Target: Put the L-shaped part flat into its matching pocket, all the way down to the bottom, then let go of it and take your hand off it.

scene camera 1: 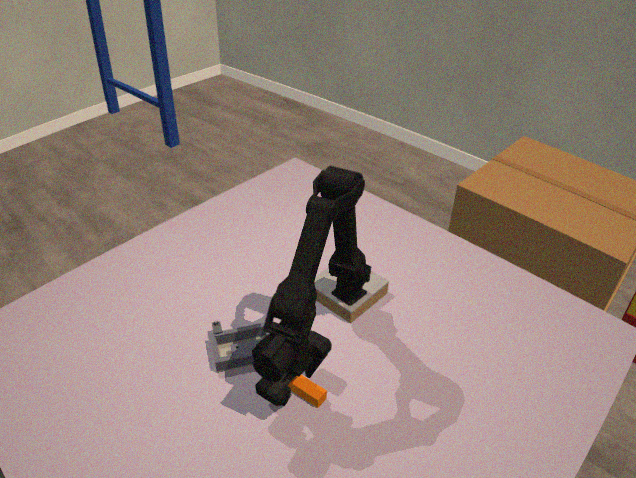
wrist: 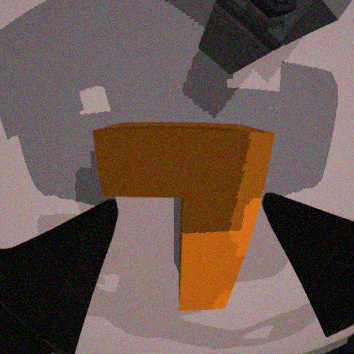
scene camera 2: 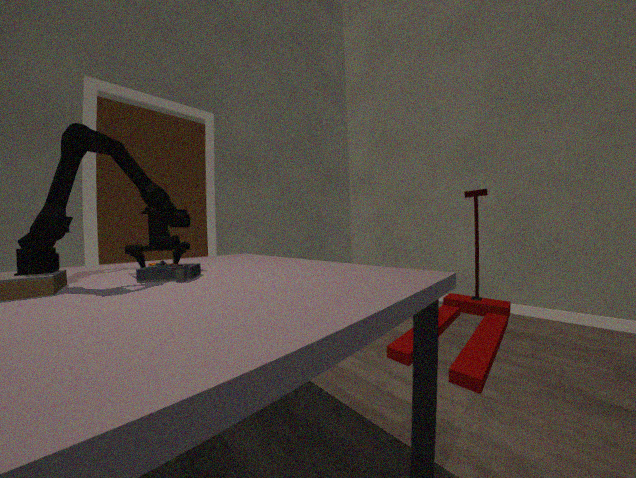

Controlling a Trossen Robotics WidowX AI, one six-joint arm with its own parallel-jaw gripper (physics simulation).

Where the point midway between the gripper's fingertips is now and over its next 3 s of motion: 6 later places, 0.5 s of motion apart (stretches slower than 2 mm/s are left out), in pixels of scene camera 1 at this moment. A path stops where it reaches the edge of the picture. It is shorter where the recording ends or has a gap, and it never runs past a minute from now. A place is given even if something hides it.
The gripper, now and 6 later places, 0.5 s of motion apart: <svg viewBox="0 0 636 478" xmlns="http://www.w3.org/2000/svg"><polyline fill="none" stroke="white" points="295,390 296,385 295,385 295,378 296,368 295,358 293,353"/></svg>
